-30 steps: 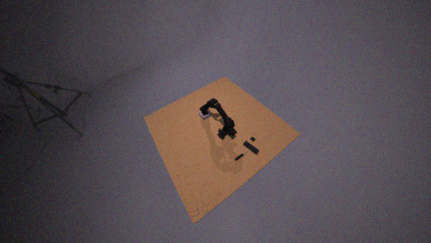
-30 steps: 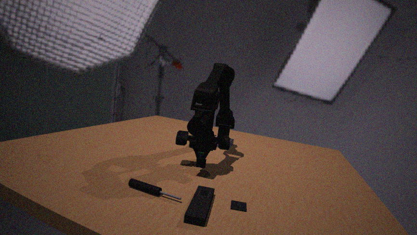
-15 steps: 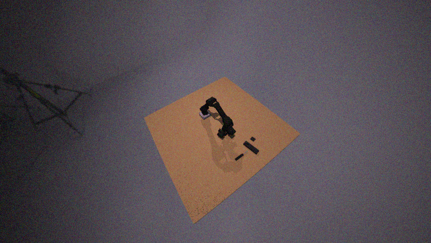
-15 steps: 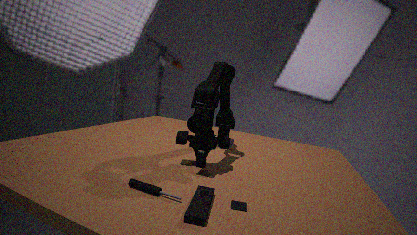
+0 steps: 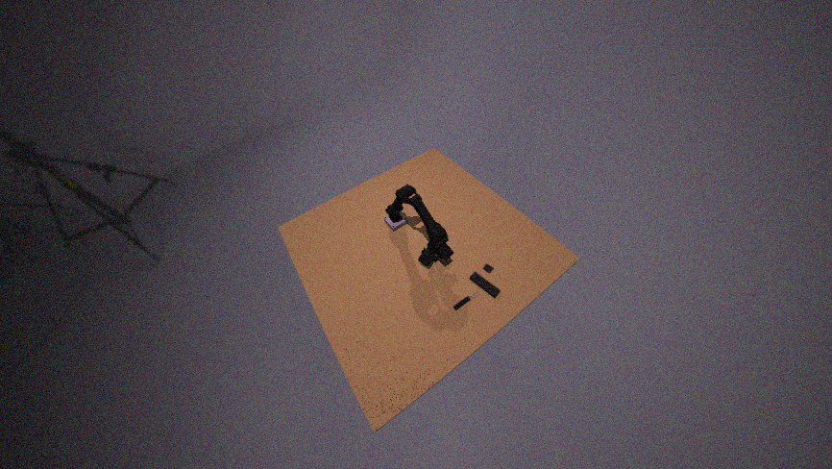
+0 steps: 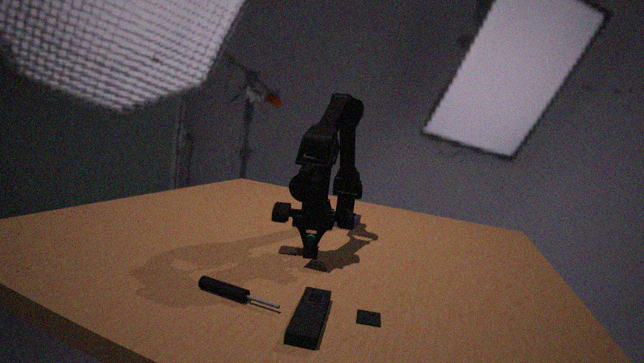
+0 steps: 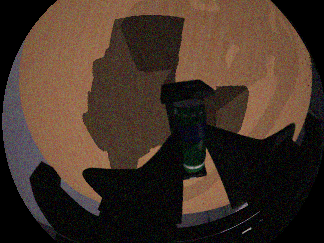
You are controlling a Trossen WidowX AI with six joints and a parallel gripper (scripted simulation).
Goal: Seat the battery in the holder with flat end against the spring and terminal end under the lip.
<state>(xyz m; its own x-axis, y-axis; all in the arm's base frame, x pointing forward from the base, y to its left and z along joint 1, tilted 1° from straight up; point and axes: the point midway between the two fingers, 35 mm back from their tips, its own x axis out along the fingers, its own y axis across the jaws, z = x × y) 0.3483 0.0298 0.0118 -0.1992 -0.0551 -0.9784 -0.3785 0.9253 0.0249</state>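
My gripper tip is now 1 cm below the battery. From my gripper tip the other things lie so: black-handled screwdriver 31 cm ahead, 1 cm to the left; then black remote control 30 cm ahead, 13 cm to the left; then battery cover 23 cm ahead, 21 cm to the left, 1 cm below.
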